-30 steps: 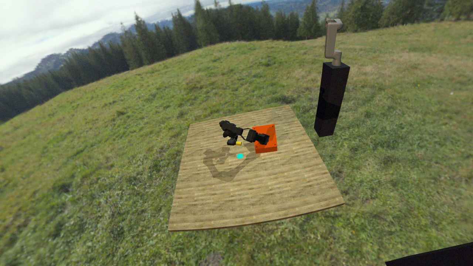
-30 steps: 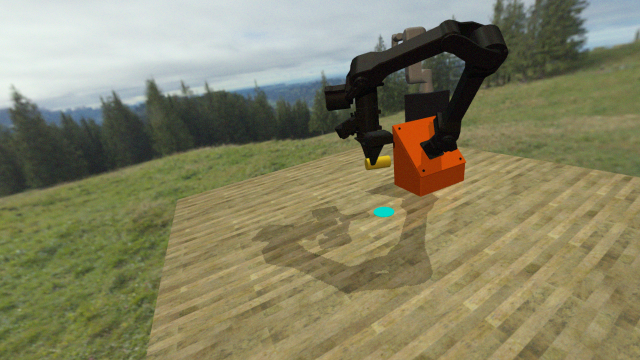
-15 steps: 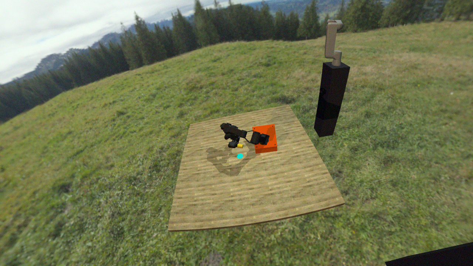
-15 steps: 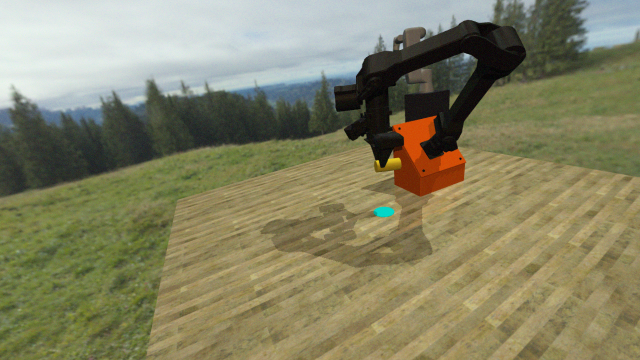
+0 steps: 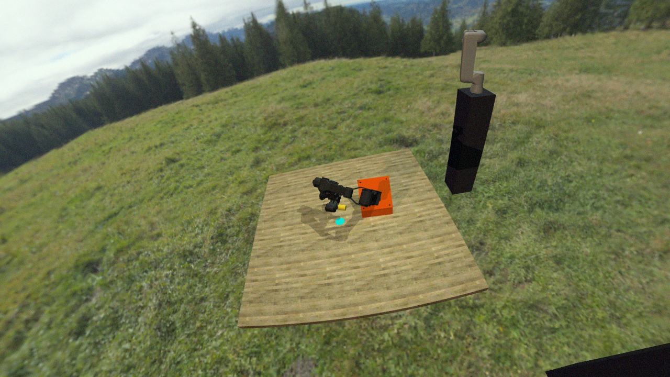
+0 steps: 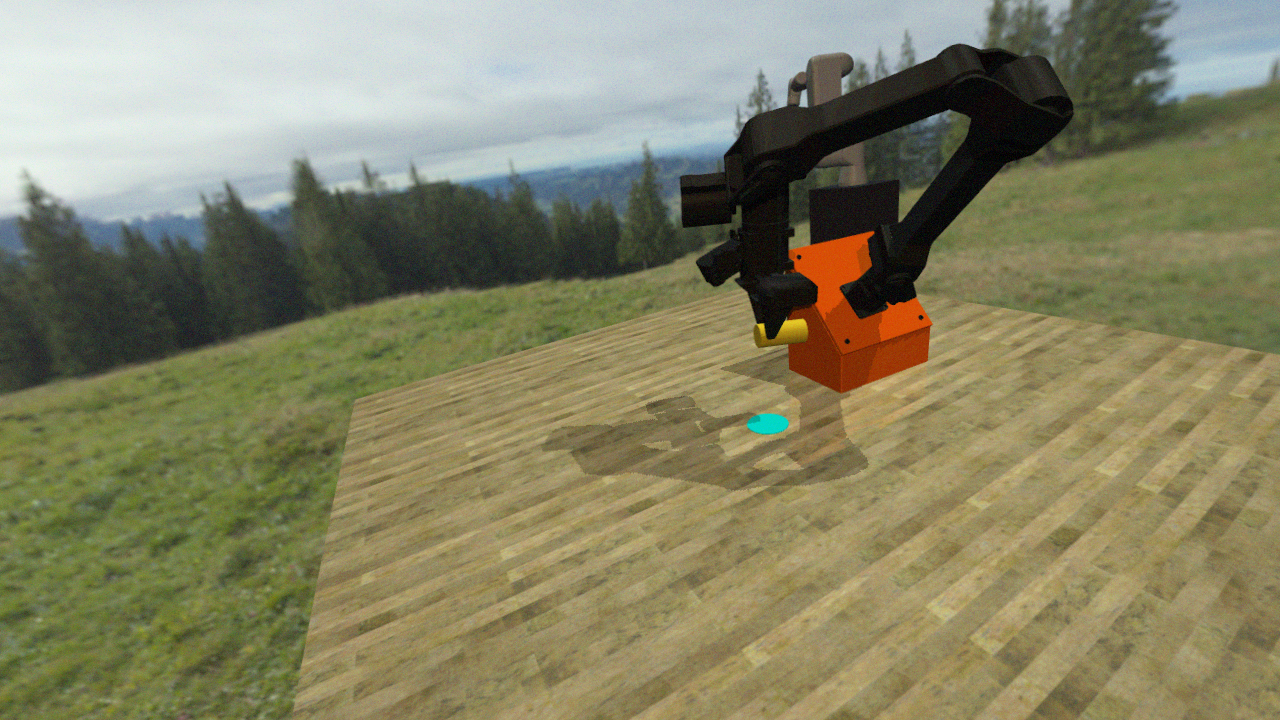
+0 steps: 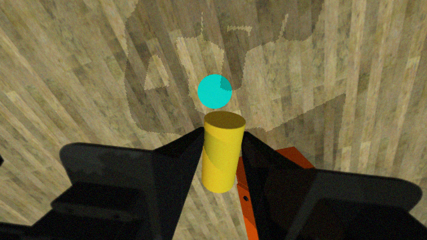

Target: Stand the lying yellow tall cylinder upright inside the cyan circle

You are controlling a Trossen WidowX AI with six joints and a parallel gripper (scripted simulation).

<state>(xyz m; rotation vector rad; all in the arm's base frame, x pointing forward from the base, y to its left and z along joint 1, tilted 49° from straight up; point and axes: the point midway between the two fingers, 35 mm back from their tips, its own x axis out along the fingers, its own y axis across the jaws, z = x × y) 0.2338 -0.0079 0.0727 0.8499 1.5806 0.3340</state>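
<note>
Right now the cyan circle is 1 cm ahead of my gripper tip and 14 cm below it. The rest, counted from my gripper tip: yellow tall cylinder 2 cm behind, 1 cm to the left.
</note>
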